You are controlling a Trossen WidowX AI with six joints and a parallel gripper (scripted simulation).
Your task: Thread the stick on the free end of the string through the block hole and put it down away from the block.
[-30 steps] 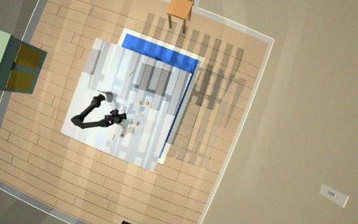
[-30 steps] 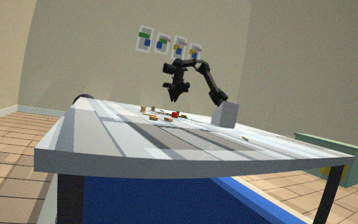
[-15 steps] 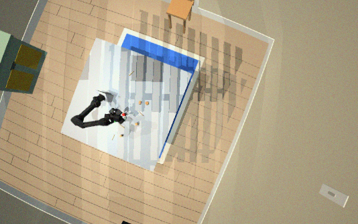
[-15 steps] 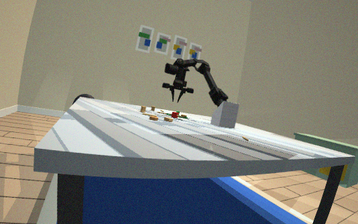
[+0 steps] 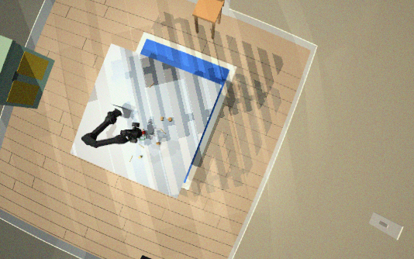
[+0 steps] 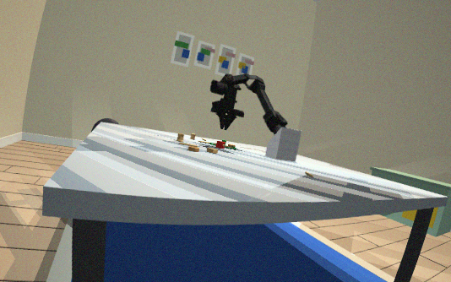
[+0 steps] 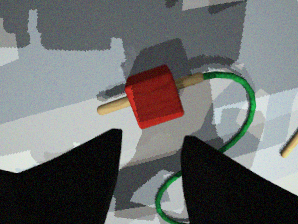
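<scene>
Right now my gripper tip is 70 mm above the red block. The rest, counted from my gripper tip: stick (120 mm behind, 500 mm to the left, 90 mm below); then round wooden button (110 mm behind, 120 mm to the right, 80 mm below).
</scene>
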